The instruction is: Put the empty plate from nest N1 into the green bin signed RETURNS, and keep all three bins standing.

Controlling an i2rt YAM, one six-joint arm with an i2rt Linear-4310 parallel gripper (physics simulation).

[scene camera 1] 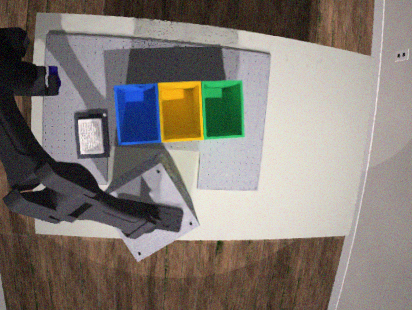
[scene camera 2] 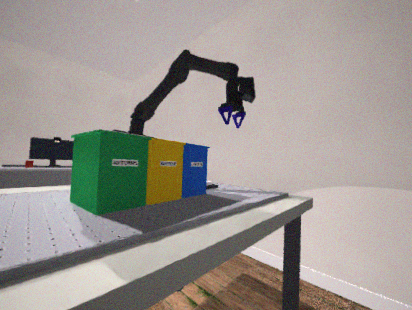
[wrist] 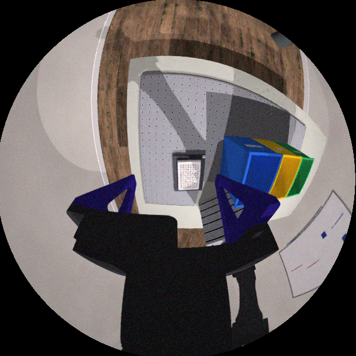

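Pixels of known places: gripper, fingertip midpoint: (scene camera 1: 41, 83) (scene camera 2: 232, 126); arm's base, origin of the base link: (scene camera 1: 149, 215).
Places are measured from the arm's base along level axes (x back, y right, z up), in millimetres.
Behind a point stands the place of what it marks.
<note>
The white plate (scene camera 1: 91, 136) {x -175, y -254, z -209 mm} (wrist: 189, 175) with small wells lies flat in a dark nest (scene camera 1: 106, 135) {x -186, y -203, z -223 mm} (wrist: 175, 172) left of the bins in scene camera 1; no N1 label is legible. The green bin (scene camera 1: 223, 115) {x -344, y 210, z -233 mm} (scene camera 2: 110, 185) {x -445, y 178, z -174 mm} (wrist: 301, 175) stands upright at the right end of the bin row in scene camera 1. Its sign shows in scene camera 2 but is blurred. My gripper (scene camera 1: 55, 79) (scene camera 2: 233, 125) {x -322, y -340, z 55 mm} (wrist: 175, 178) is open and empty, pointing down, high above the table. In the wrist view the nest shows beyond the gap between the fingers, nearer the right finger.
The blue bin (scene camera 1: 137, 117) {x -272, y -104, z -232 mm} (scene camera 2: 195, 175) {x -371, y -104, z -163 mm} (wrist: 262, 172) stands upright closest to the nest. The yellow bin (scene camera 1: 181, 115) {x -311, y 54, z -232 mm} (scene camera 2: 165, 185) {x -405, y 25, z -187 mm} (wrist: 285, 172) stands upright between blue and green, and the three are side by side. The arm's tilted base plate (scene camera 1: 172, 192) {x -82, y 57, z -3 mm} is in front of them.
</note>
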